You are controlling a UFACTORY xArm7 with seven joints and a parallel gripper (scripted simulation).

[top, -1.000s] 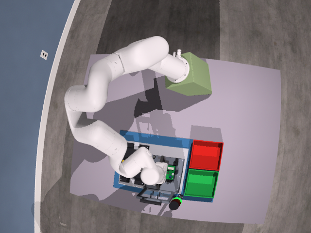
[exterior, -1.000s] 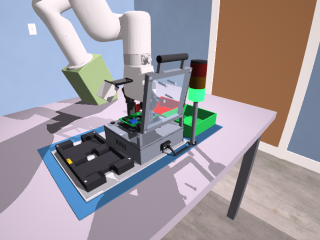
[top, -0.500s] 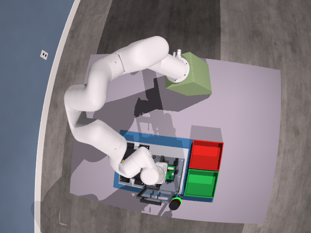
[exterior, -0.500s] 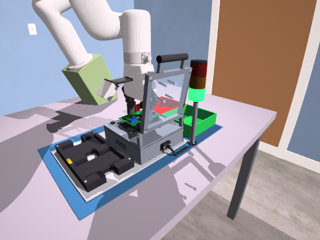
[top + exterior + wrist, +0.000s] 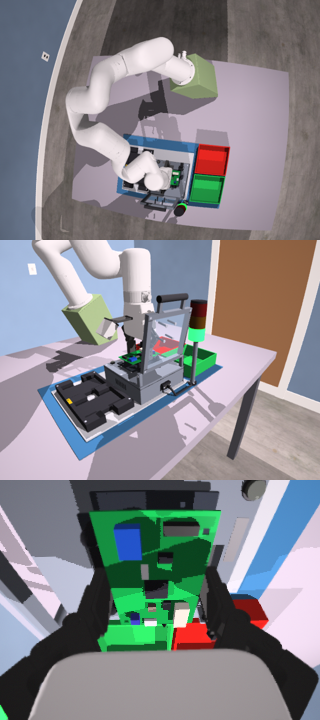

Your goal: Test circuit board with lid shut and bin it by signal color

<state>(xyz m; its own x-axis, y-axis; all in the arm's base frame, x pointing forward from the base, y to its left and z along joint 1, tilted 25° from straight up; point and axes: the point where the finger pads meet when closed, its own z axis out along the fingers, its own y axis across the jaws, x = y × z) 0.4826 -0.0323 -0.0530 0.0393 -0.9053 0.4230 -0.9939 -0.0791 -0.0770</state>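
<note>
Now: the green circuit board 1 cm below my hand. The rest, counted from my hand: clear lid: 12 cm ahead, 9 cm above; then green bin: 4 cm ahead, 20 cm to the left, 8 cm below; then plate: 1 cm ahead, 1 cm to the left, 3 cm below.
</note>
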